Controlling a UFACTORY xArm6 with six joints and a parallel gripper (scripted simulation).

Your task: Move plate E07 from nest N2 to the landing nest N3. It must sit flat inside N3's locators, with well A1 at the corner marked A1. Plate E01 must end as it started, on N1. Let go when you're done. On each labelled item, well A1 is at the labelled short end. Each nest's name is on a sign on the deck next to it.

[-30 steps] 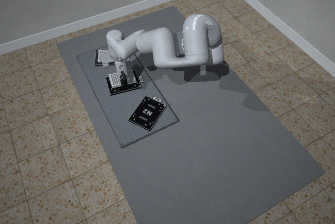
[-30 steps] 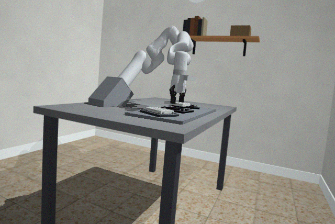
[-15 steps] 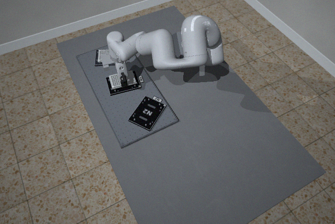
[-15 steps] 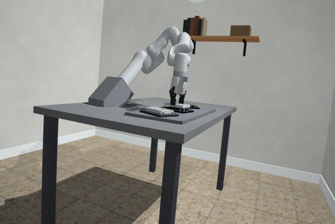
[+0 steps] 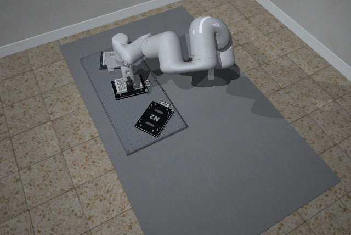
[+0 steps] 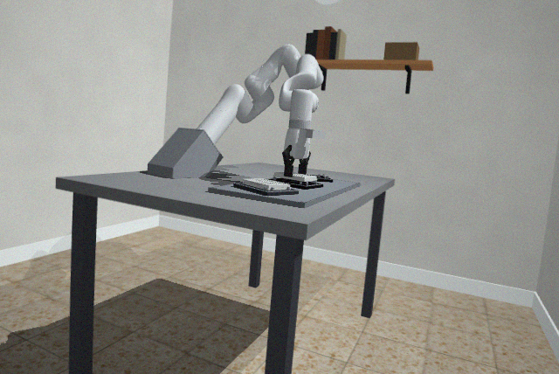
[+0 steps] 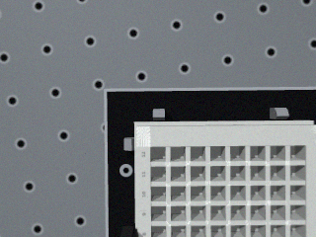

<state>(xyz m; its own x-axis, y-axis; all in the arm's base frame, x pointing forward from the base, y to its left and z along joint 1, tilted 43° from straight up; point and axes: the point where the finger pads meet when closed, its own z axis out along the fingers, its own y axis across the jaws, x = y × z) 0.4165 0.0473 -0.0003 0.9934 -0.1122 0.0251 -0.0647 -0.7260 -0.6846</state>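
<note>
The black nest lies 4 cm below my hand. From my hand the other things lie so: nest N2: 5 cm behind, 23 cm to the left, 4 cm below.
</note>
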